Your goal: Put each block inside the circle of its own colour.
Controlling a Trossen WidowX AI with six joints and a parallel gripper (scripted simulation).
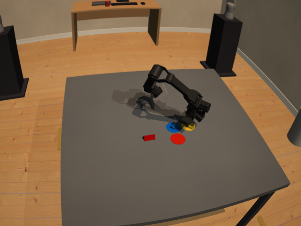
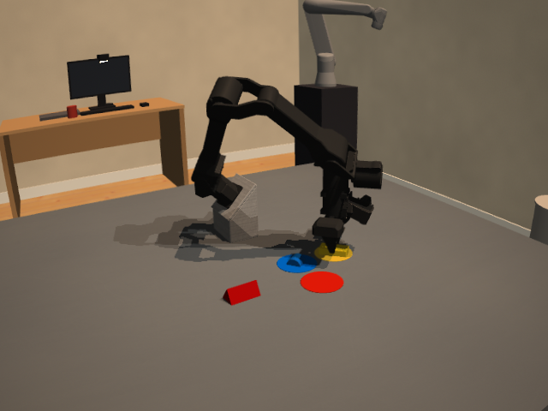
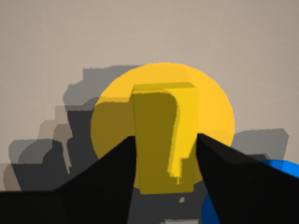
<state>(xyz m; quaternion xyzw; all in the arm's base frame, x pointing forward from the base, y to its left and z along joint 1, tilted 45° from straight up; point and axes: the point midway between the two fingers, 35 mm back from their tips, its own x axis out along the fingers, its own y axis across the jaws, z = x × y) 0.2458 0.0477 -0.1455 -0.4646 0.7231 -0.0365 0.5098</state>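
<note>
Right now the yellow block is 40 mm below my hand. From my hand the other things lie so: yellow circle 40 mm below; then blue block 10 mm behind, 100 mm to the right, 40 mm below; then blue circle 10 mm behind, 100 mm to the right, 40 mm below.
</note>
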